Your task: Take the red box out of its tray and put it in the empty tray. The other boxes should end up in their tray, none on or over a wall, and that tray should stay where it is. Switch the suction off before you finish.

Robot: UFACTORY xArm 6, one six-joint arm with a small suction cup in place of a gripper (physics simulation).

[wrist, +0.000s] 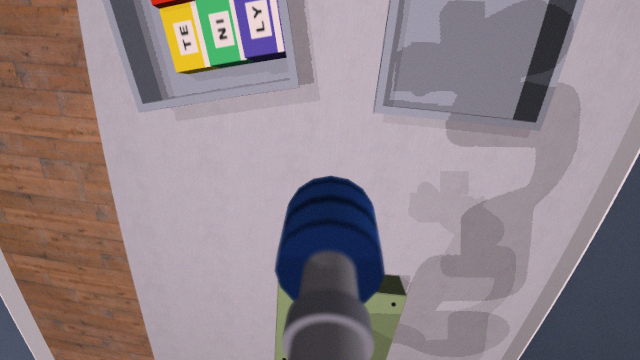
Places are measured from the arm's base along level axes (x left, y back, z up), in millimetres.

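Pixels of known places: hand, tool point: (330, 217).
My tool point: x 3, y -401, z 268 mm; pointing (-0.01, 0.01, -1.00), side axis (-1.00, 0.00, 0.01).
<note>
Behind a point stands the place of what it marks.
A strip of the red box (169, 2) @(y -564, x 216, z -10 mm) shows at the top left edge of the wrist view; the rest is out of view. It lies next to the yellow box (192, 60) @(y -493, x 201, z -20 mm), in line with the green box (223, 56) @(y -496, x 152, z -15 mm) and the purple box (260, 47) @(y -503, x 95, z -2 mm). These stand inside the left grey tray (220, 98) @(y -439, x 159, z -3 mm), clear of its near wall. The right grey tray (425, 114) @(y -416, x -131, z -3 mm) shows at the top right, with no box in the part in view. My gripper (330, 235), a blue suction cup, hangs over the table nearer than both trays. No box shows on it; its underside is hidden.
A light green block or fixture (387, 320) @(y -23, x -114, z 1 mm) with small dark holes stands at the bottom, partly hidden behind the cup. The pale table top (210, 200) @(y -256, x 229, z -53 mm) has a wooden floor strip (60, 190) to its left. The arm's shadow falls across the right side and the right tray.
</note>
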